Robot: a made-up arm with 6 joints.
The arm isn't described. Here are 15 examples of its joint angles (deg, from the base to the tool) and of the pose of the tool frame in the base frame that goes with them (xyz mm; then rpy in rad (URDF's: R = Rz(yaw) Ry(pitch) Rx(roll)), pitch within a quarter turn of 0, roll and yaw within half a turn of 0).
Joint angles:
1: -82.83 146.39 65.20 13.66 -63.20 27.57
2: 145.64 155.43 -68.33 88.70 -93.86 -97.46
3: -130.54 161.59 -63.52 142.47 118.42 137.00
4: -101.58 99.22 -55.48 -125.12 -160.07 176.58
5: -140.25 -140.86 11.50 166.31 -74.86 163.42
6: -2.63 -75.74 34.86 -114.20 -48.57 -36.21
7: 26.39 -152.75 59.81 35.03 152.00 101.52
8: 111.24 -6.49 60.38 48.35 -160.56 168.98
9: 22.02 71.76 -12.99 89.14 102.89 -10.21
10: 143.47 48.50 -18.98 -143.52 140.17 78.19
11: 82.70 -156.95 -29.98 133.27 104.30 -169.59
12: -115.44 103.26 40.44 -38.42 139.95 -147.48
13: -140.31 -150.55 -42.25 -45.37 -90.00 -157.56
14: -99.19 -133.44 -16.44 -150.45 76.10 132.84
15: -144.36 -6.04 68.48 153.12 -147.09 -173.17
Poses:
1: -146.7 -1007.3 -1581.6 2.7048 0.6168 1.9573
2: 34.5 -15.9 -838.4 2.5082 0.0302 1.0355
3: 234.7 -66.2 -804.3 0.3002 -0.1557 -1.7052
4: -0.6 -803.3 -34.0 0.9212 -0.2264 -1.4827
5: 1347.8 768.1 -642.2 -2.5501 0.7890 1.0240
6: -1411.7 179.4 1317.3 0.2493 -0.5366 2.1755
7: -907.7 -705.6 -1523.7 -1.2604 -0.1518 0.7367
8: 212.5 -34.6 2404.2 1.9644 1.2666 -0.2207
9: 1615.2 648.7 123.3 0.0842 -0.2254 1.9611
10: -1096.0 532.5 597.0 -1.0963 -0.5377 -0.1782
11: -332.6 -1090.4 -706.7 -0.6452 -0.2035 2.2478
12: -874.3 -1328.7 -715.9 -2.9488 -1.1463 2.9398
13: 442.7 622.3 -353.3 2.5188 -0.2224 -1.6311
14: 437.8 1185.0 -119.4 1.1061 -0.6403 -2.3709
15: 232.5 -139.7 2385.2 2.8571 0.7474 0.9635
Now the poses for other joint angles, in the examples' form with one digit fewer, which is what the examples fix.
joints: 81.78 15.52 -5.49 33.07 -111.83 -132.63
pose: 381 1000 1607 -0.142 0.635 -1.034
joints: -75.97 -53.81 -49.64 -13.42 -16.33 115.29
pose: -398 472 1123 -1.774 0.204 -1.259
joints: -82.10 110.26 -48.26 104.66 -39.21 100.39
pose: 193 -876 -728 -0.127 0.447 2.454
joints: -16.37 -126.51 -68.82 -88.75 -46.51 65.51
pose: -590 167 -223 -0.433 -0.610 0.801
